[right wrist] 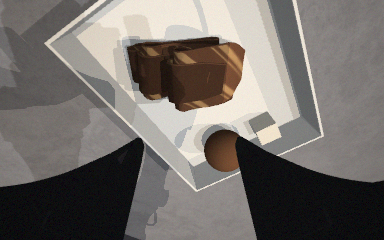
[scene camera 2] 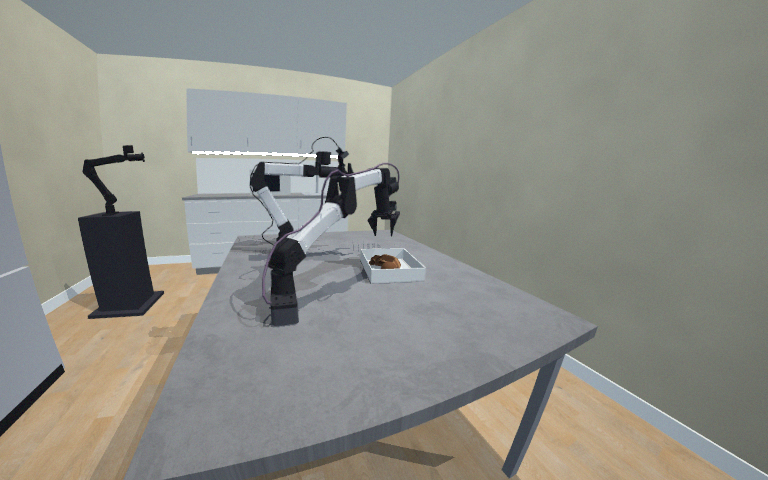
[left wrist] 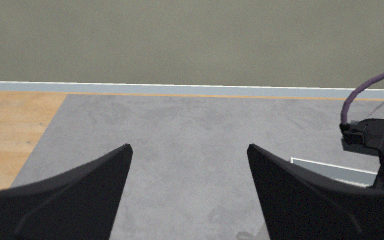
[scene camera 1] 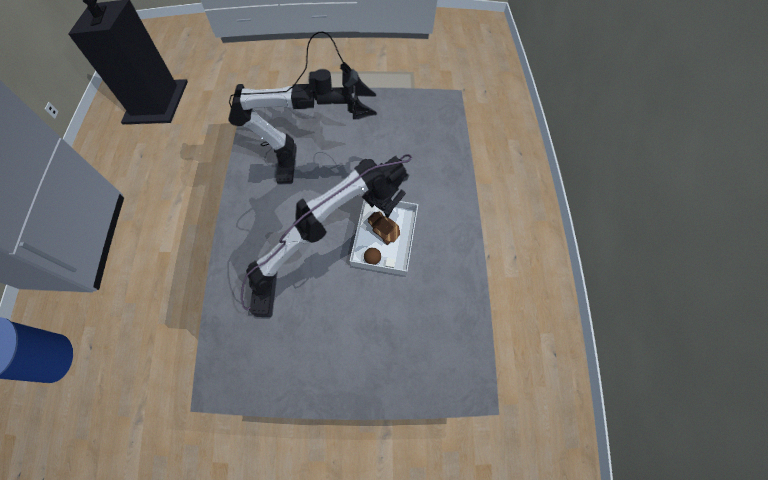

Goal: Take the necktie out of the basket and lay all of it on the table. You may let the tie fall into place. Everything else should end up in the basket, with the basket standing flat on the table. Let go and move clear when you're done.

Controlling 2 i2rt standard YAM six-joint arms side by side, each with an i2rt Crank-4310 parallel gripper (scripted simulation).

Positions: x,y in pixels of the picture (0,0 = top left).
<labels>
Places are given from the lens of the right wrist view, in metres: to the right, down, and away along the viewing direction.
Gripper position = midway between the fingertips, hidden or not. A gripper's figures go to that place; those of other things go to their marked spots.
right gripper (right wrist: pixel 189 140): 0.00, 0.01, 0.15
white basket (right wrist: pixel 276 78): 0.12, -0.06, 0.28
</labels>
